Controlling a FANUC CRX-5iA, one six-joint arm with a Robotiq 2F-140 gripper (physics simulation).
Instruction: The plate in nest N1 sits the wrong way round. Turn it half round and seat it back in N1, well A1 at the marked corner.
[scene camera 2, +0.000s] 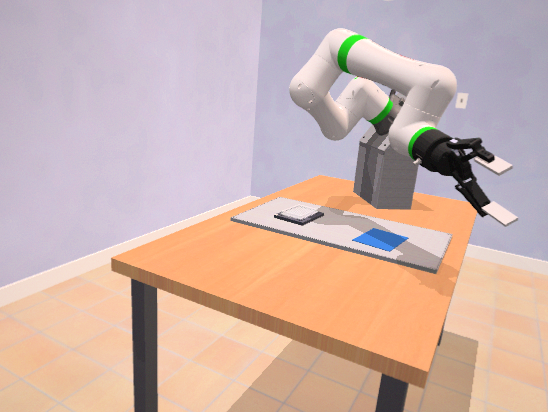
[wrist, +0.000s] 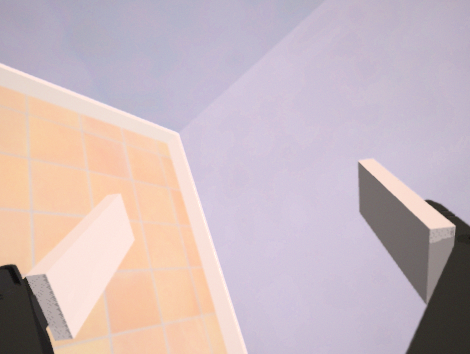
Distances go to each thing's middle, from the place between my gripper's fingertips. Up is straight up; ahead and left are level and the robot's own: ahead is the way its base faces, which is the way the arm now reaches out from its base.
Labels:
My gripper is now 430 mm past the blue square (scene camera 2: 387, 241), 280 mm to the left of it and 290 mm above it.

